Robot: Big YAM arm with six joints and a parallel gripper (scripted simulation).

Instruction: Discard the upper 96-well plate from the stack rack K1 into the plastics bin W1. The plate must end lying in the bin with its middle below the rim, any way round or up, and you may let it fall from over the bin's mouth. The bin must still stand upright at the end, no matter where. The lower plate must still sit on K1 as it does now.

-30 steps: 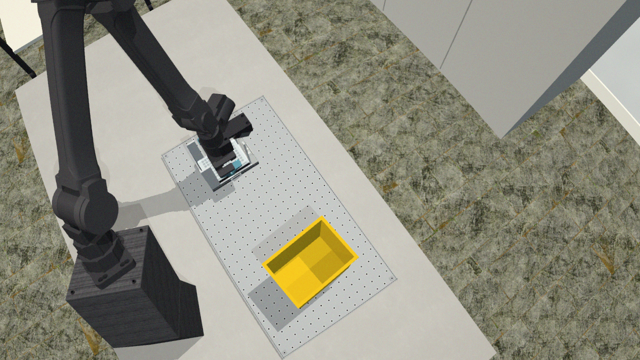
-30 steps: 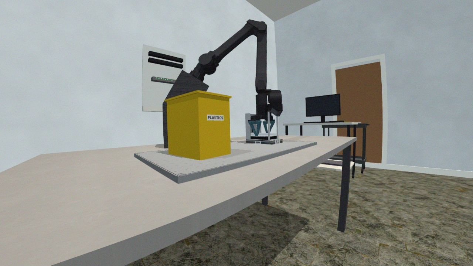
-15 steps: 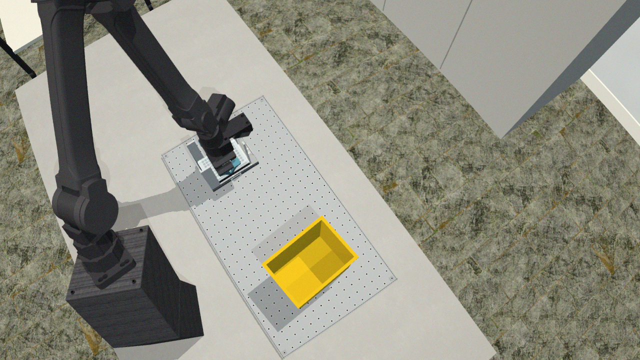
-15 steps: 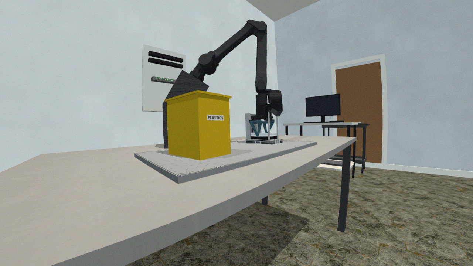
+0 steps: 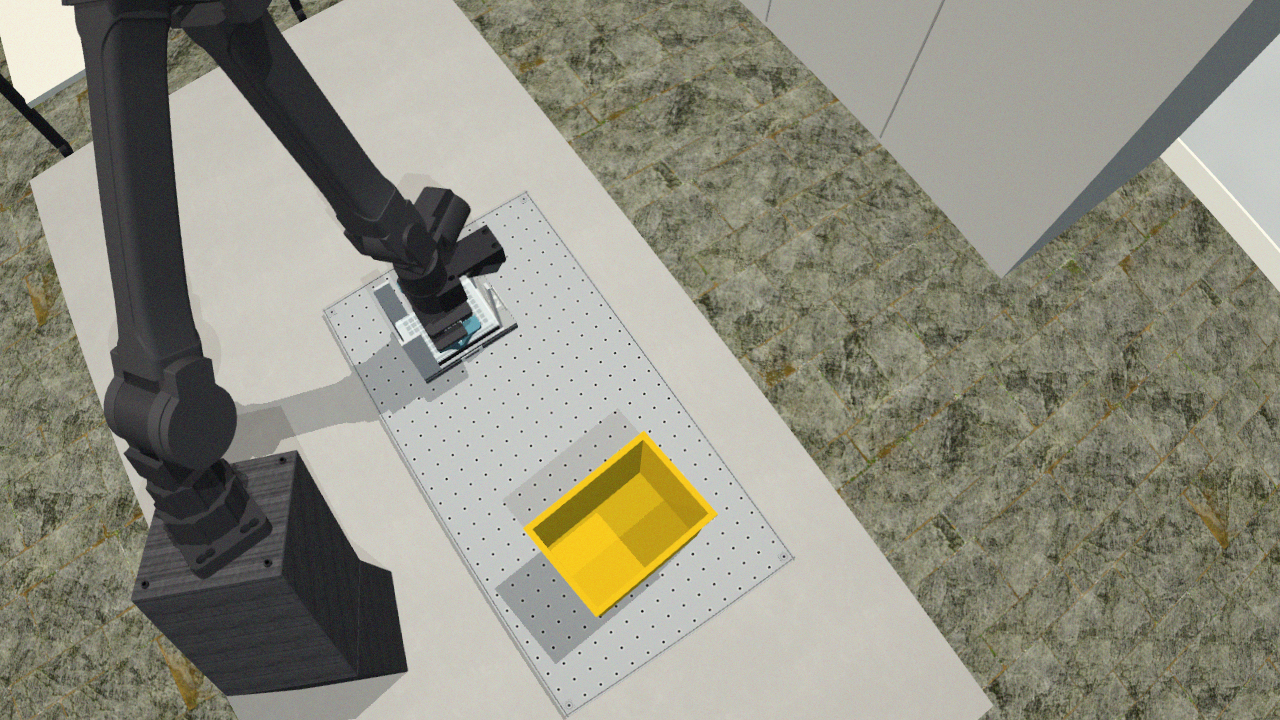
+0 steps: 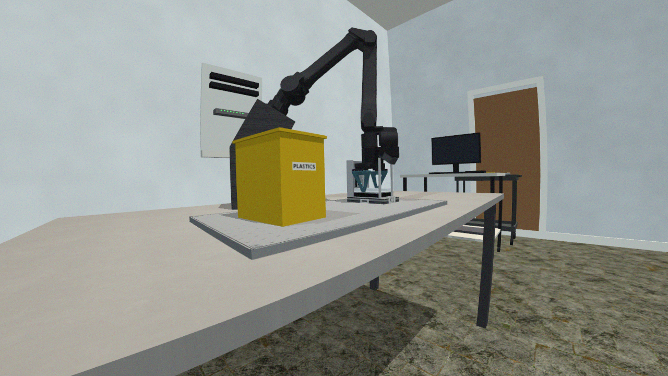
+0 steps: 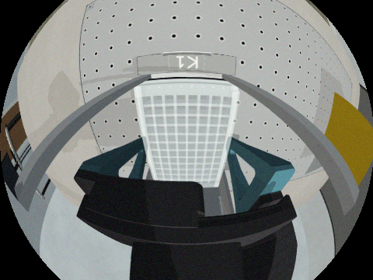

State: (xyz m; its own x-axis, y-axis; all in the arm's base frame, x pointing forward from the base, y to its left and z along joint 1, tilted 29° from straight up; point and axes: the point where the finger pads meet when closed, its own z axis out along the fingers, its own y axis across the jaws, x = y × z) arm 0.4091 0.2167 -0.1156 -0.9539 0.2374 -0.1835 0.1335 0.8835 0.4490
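My gripper is now 1 cm above the white 96-well plate. Round my hand: yellow plastics bin W1: 2 cm behind, 39 cm to the right, 4 cm above; then black plate: 2 cm below.
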